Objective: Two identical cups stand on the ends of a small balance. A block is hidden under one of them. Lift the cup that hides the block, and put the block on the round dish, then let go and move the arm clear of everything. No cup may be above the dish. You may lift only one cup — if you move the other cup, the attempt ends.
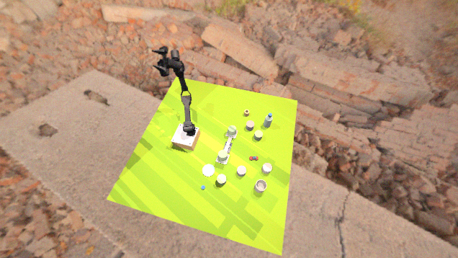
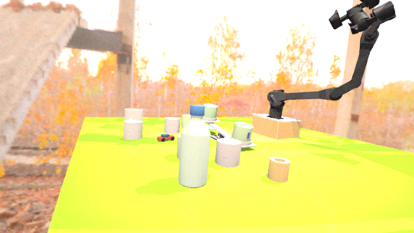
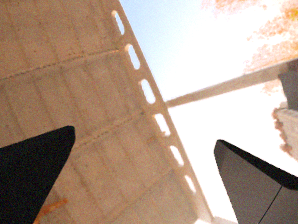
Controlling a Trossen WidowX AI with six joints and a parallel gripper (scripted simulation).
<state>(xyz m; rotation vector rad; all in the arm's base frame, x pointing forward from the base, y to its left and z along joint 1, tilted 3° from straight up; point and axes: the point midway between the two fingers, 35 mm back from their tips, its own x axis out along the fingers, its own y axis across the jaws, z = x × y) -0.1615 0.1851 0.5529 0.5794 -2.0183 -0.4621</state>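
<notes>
Now: gripper tip 520 mm short of the pale grey-green block, 90 mm to the left of it and 620 mm above it. The rest, counted from my gripper tip: balance beam 500 mm ahead, 220 mm to the right, 620 mm below; small red toy car 730 mm ahead, 280 mm to the right, 650 mm below; pale blue round dish 390 mm ahead, 450 mm to the right, 660 mm below.
</notes>
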